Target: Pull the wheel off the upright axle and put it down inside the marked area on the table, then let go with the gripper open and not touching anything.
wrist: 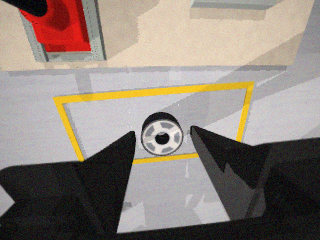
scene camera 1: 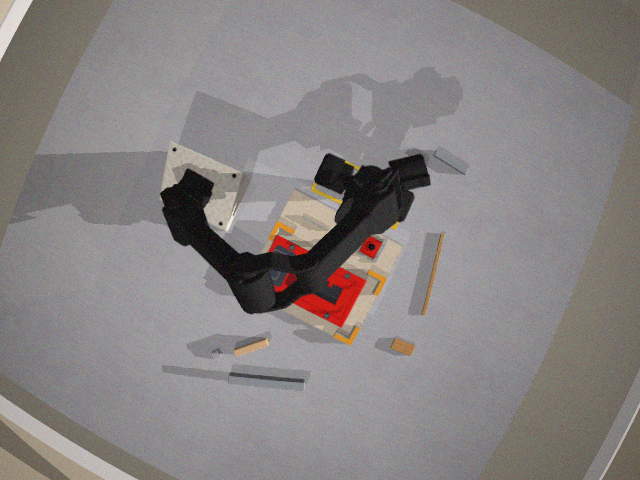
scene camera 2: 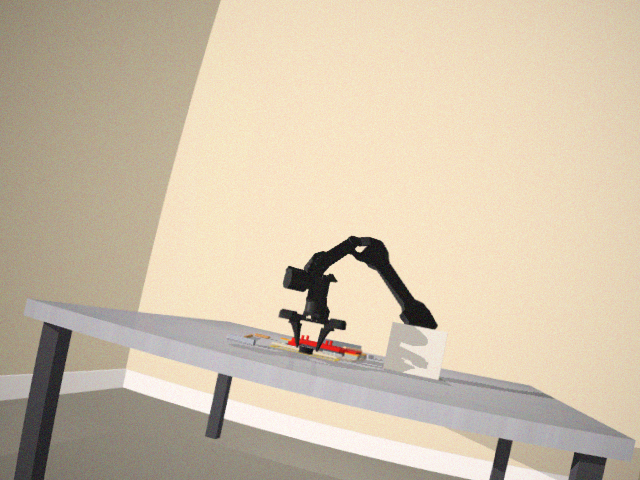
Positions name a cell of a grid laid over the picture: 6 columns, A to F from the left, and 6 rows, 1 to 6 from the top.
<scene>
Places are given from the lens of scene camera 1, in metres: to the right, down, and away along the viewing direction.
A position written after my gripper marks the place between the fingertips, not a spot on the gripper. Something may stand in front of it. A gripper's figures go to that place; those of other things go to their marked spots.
my gripper (scene camera 1: D3): 0.08, -0.10, 1.23
red part (scene camera 1: D4): 0.03, 0.13, 1.23
grey bar (scene camera 1: C5): -0.09, 0.29, 1.20
</scene>
